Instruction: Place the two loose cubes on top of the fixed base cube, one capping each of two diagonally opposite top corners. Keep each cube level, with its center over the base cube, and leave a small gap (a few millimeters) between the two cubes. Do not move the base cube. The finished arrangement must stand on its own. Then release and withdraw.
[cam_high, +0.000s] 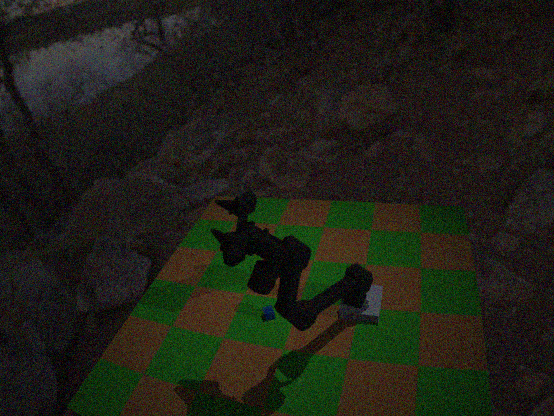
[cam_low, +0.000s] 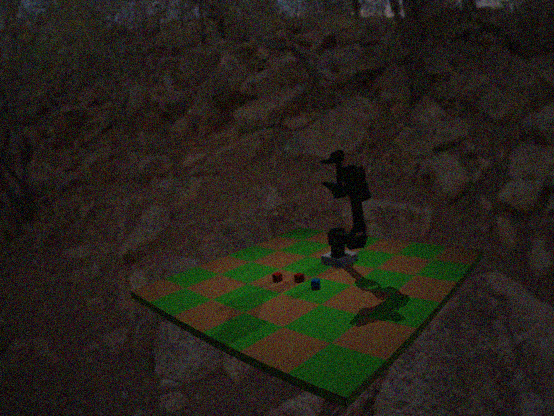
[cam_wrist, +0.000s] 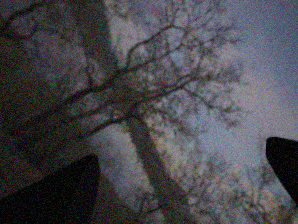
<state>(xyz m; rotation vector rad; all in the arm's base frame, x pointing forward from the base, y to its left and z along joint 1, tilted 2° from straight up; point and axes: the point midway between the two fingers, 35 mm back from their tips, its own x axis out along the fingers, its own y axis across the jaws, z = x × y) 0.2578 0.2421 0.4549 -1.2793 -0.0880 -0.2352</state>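
Now: the blue base cube 1 cm behind my gripper tip, 10 cm to the right of it and 50 cm below it.
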